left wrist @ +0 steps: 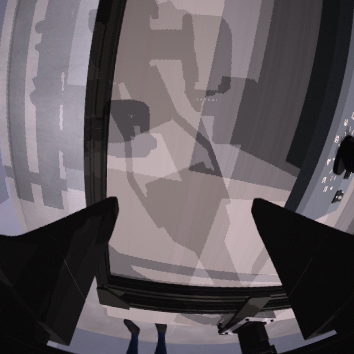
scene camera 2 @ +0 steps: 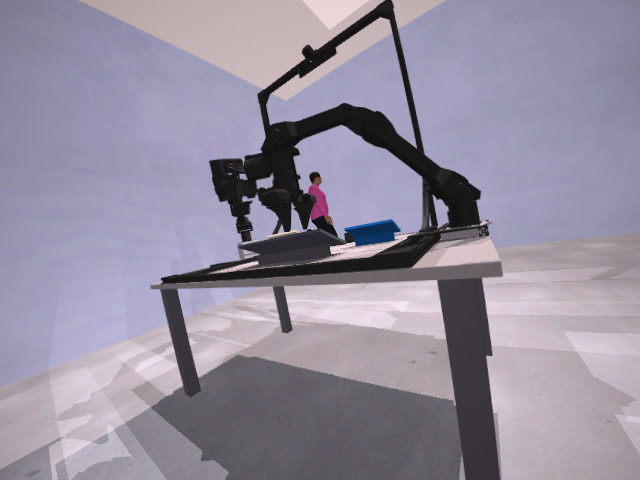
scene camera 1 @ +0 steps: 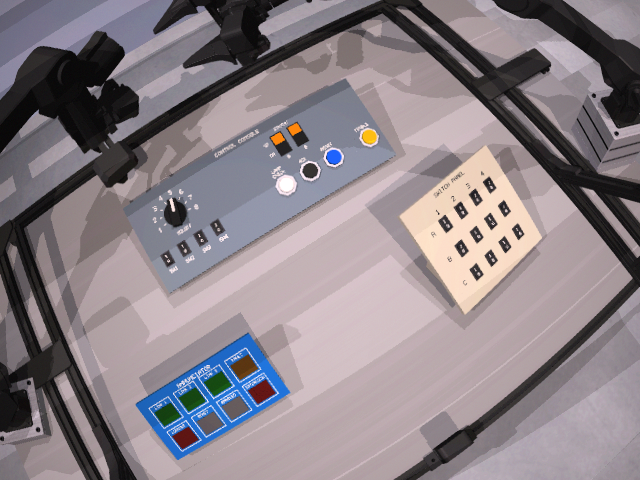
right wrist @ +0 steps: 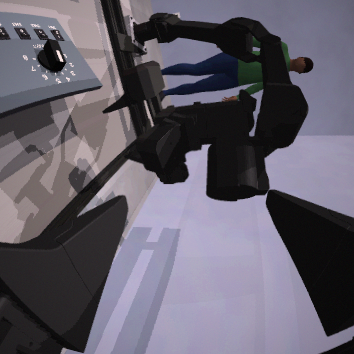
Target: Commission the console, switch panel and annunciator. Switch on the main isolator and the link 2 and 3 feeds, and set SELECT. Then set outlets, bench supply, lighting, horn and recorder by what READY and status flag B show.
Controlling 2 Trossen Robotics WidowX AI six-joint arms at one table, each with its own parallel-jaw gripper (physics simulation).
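Frame: origin at the left arm's base, x up, y ahead, z left, level; millimetres.
Seen in the pictures: left gripper, fingertip midpoint: (left wrist: 185, 204) (scene camera 2: 297, 230) (right wrist: 114, 134); right gripper, fingertip midpoint: (scene camera 2: 249, 187) (scene camera 1: 168, 49) (right wrist: 197, 199); left arm's base at its link origin: (left wrist: 248, 326) (scene camera 2: 465, 225) (scene camera 1: 15, 411) (right wrist: 138, 33); right arm's base at its link origin: (scene camera 2: 247, 241) (scene camera 1: 621, 110).
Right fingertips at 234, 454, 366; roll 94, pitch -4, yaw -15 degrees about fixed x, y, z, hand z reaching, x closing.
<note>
Offsets run from my right fingertips to a thing's top centre, as dx, dy, dz.
The grey control console {-161, +64, -132} (scene camera 1: 235, 191) (scene camera 2: 294, 240) (left wrist: 320, 150) (right wrist: 22, 90) has a SELECT knob {-161, -69, -157} (scene camera 1: 175, 212) (left wrist: 345, 155) (right wrist: 52, 56) with its white mark near 5. Its two flags (scene camera 1: 279, 144) (scene camera 1: 297, 134) show orange in their upper halves. The cream switch panel (scene camera 1: 439, 232) has three rows of small rockers, whose positions are too small to tell. The blue annunciator {-180, -98, -425} (scene camera 1: 213, 398) (scene camera 2: 372, 233) has dull green, amber, red and grey windows. My left gripper (scene camera 2: 296, 228) (left wrist: 185, 204) is open and empty near the console's knob end. My right gripper (scene camera 1: 170, 49) (right wrist: 197, 199) is open and empty, beyond the frame rail.
A black frame rail (scene camera 1: 199, 109) runs behind the console. White, black, blue and yellow buttons (scene camera 1: 286, 184) (scene camera 1: 310, 170) (scene camera 1: 333, 157) (scene camera 1: 369, 136) stand on the console. In the right wrist view, my left arm (right wrist: 287, 115) reaches across close by. A person in pink (scene camera 2: 320, 204) stands beyond the table.
</note>
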